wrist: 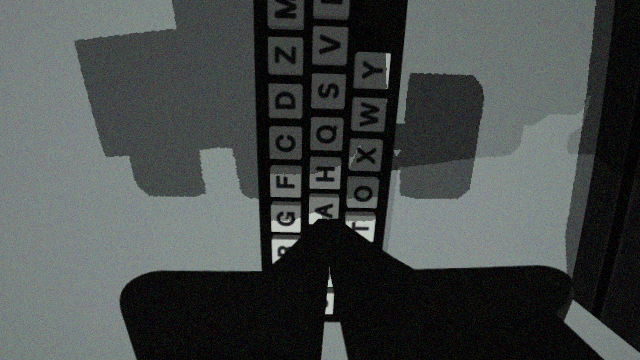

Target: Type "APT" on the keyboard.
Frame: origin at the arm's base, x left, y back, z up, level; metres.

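Seen in the pictures: gripper, fingertip midpoint: (327,228).
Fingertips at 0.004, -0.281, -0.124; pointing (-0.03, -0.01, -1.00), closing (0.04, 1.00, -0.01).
Pixels of each thing's middle, then the offset from my fingertips to it, as dx, dy, dz. "spot": a spot on its surface instead. Level surfaces: height alone.
- black keyboard, surface spot: (370,25) spot: -0.083, +0.022, -0.026
- T key, body centre: (359,226) +0.011, +0.017, -0.023
- partly hidden key, body centre: (286,249) +0.023, -0.021, -0.023
- G key, body centre: (286,216) +0.004, -0.020, -0.023
- F key, body centre: (286,181) -0.015, -0.019, -0.023
- H key, body centre: (325,173) -0.018, +0.000, -0.023
- O key, body centre: (362,192) -0.008, +0.019, -0.023
- pale table, surface height: dz -0.038
The black keyboard (370,25) runs top to bottom in the wrist view, its grey keys with letters turned sideways. My black gripper (327,228) is shut and empty, its tips pointing at the lower part of the A key (324,204) and covering some of it. Whether the tips touch that key or hover above it I cannot tell. The T key (361,225) lies just right of the tips, its lower corner hidden by the gripper. A partly hidden key (281,248) at lower left bears a letter like P or R; I cannot tell which.
The G key (286,217) and F key (285,181) are left of the A key, the H key (325,173) is above it, and the O key (362,192) is above the T key. Dark shadows fall on the pale table (200,230). A dark edge runs down the far right.
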